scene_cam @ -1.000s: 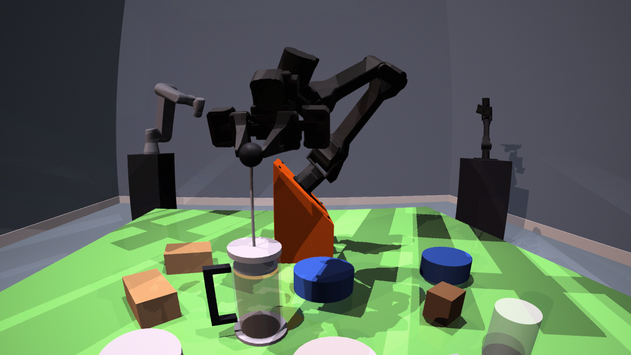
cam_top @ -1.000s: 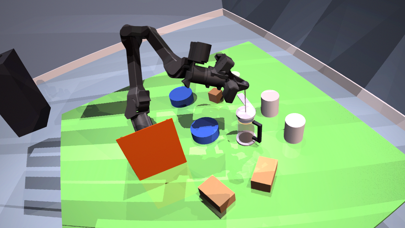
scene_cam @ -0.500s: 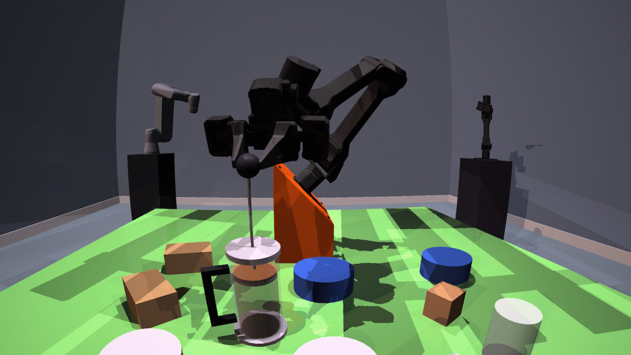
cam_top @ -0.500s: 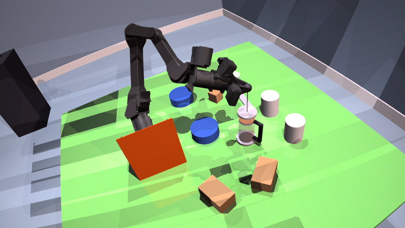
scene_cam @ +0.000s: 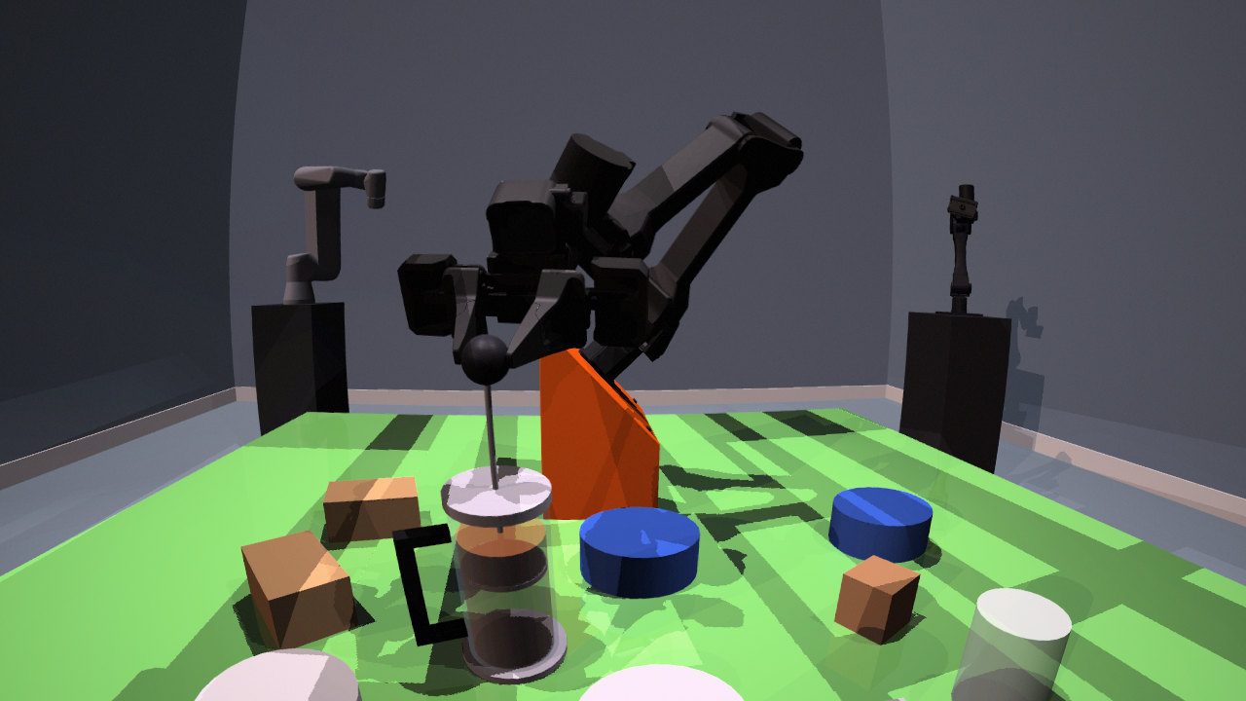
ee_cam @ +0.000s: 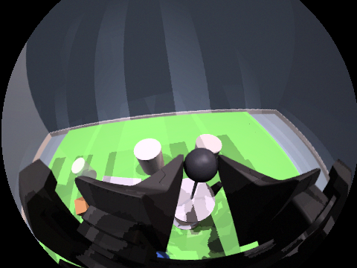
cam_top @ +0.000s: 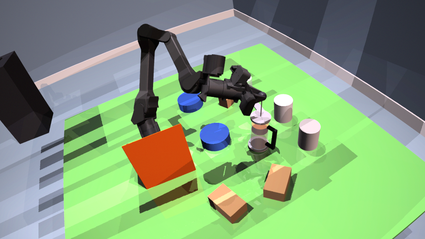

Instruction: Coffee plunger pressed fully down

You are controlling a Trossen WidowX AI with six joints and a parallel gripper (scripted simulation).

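Right now my gripper tip is 1 cm past the glass coffee press, 1 cm to the left of it and 12 cm above it.
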